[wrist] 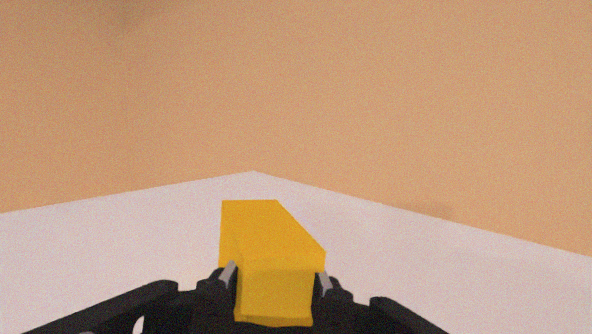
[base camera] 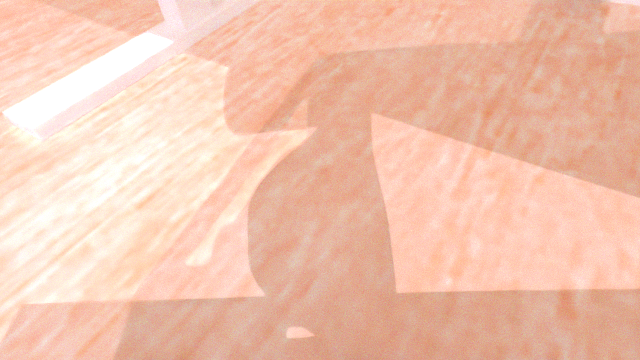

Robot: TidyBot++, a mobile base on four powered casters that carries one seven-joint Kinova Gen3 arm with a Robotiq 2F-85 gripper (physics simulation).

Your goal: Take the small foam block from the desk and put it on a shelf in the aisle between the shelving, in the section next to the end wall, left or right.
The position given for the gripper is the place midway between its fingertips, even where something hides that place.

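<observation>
You can see the gripper in the wrist view (275, 280), and there's a yellow foam block, which shows in the wrist view (277, 259) as well. As for the base camera view, the gripper is out of frame there, and the yellow foam block is out of frame in the base camera view too.
</observation>
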